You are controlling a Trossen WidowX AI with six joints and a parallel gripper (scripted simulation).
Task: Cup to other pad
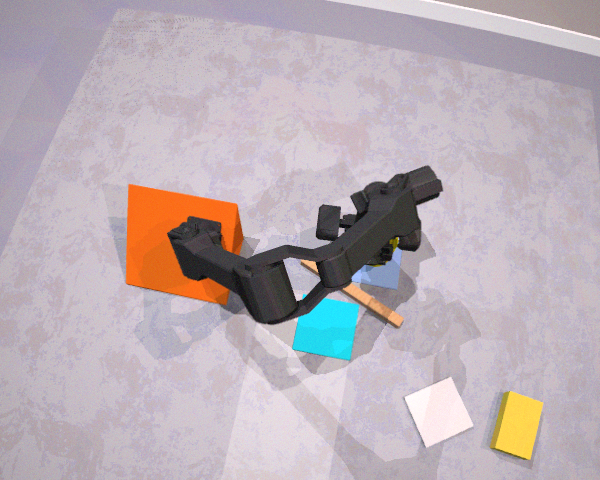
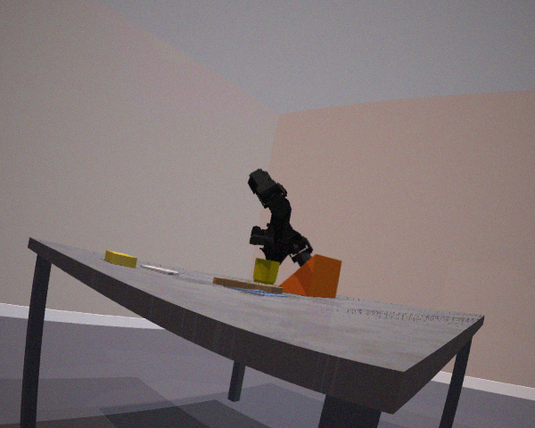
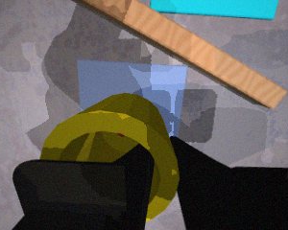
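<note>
Right now the red marble is 30 mm ahead of my gripper tip and 20 mm below it. The rest, counted from my gripper tip: pale blue pad 30 mm ahead, 70 mm below; then wooden bar 80 mm to the right, 60 mm below; then yellow cup 20 mm ahead.
</note>
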